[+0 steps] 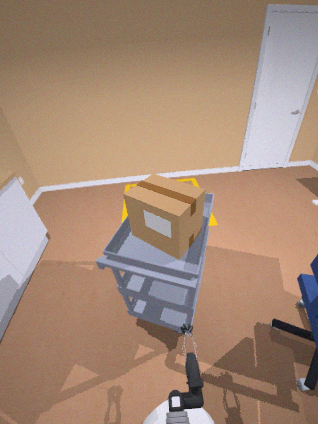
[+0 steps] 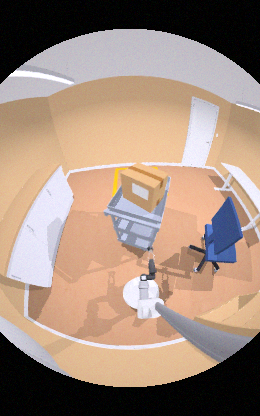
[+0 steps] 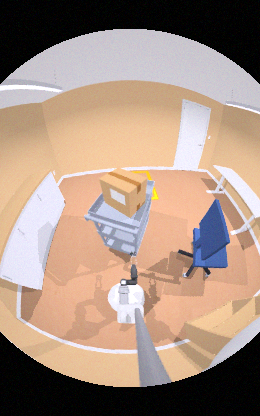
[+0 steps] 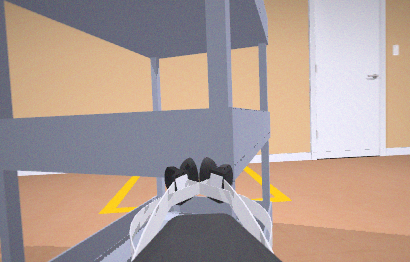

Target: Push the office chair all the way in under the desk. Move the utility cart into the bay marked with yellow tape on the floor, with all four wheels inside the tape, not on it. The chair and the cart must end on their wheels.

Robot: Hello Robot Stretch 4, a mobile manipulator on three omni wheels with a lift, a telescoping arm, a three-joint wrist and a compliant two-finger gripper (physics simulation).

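Places are measured from the robot's base along level axes (x back, y left, z down), in metres.
Where they show: gripper, fingertip midpoint: (image 1: 186, 323) (image 2: 149, 245) (image 3: 132, 250) (image 4: 198, 172).
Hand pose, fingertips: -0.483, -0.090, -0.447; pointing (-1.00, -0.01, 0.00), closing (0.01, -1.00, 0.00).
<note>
After its pixels a point has its place, as x, y, z.
The grey utility cart (image 1: 145, 270) @(-0.571, 0.083, -0.837) (image 2: 132, 217) @(-0.569, 0.076, -0.838) (image 3: 110, 223) @(-0.562, 0.072, -0.837) (image 4: 110, 140) @(-0.595, 0.035, -0.475) stands upright in front of the yellow tape bay (image 1: 125, 206) (image 2: 116, 182) @(-2.138, 0.432, 0.028) (image 3: 154, 192) @(-1.899, -0.623, 0.027) (image 4: 120, 194) @(-2.012, 0.466, 0.027), which shows beyond it near the back wall. The cart's wheels are hidden. My gripper (image 1: 186, 329) @(-0.483, -0.090, -0.447) (image 2: 150, 248) @(-0.483, -0.090, -0.447) (image 3: 133, 254) @(-0.483, -0.090, -0.447) (image 4: 198, 172) @(-0.483, -0.090, -0.447) is shut and empty, fingertips close together, at the cart's near right corner post; contact cannot be told. The blue office chair (image 1: 307, 295) @(-0.562, -0.820, -0.439) (image 2: 227, 230) @(-0.392, -0.766, -0.816) (image 3: 215, 235) @(-0.378, -0.761, -0.837) stands on its base at the right, apart from the white desk (image 2: 241, 179) @(-1.467, -2.233, -0.693) (image 3: 235, 184) @(-1.348, -2.156, -0.692).
A cardboard box (image 1: 140, 215) @(-0.800, 0.096, -0.952) (image 2: 145, 180) @(-0.741, -0.024, -1.044) (image 3: 131, 197) @(-0.684, -0.091, -0.978) sits on the cart's top tray. A white cabinet (image 1: 20, 220) @(-1.420, 1.299, -0.500) (image 2: 40, 230) @(-0.582, 1.282, -0.514) (image 3: 32, 230) @(-0.643, 1.283, -0.512) stands along the left side. A white door (image 1: 280, 90) @(-2.988, -1.803, -1.186) (image 2: 201, 132) @(-2.990, -1.854, -1.123) (image 3: 192, 135) @(-2.989, -1.836, -1.110) (image 4: 345, 80) @(-2.988, -1.815, -0.859) is at the back right.
</note>
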